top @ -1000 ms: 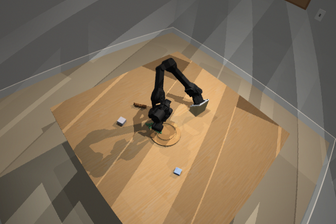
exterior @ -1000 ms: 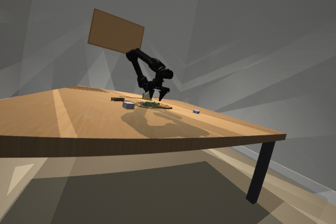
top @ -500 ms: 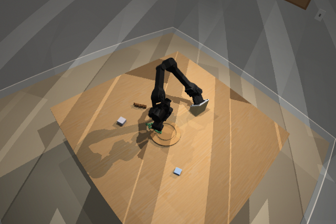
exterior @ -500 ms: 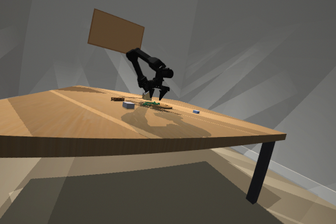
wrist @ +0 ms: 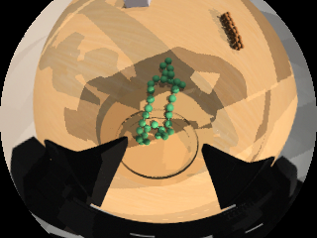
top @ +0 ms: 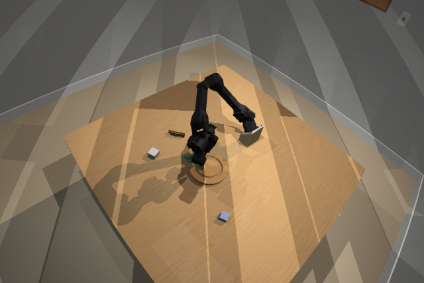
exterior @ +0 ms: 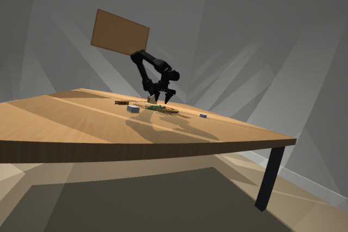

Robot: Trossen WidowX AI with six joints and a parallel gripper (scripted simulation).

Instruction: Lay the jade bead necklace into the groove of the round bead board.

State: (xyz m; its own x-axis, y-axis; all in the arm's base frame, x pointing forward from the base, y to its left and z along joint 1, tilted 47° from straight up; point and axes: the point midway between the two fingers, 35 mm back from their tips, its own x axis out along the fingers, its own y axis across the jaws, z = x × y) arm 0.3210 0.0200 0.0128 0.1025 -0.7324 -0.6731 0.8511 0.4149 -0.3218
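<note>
My gripper tip is now 1 cm past the round wooden bead board, 4 cm to the right of it and 4 cm above it. From my gripper tip the other things lie so: blue block (8 cm ahead, 30 cm to the left, 4 cm below); pale grey block (19 cm ahead, 18 cm to the right, 3 cm below).
</note>
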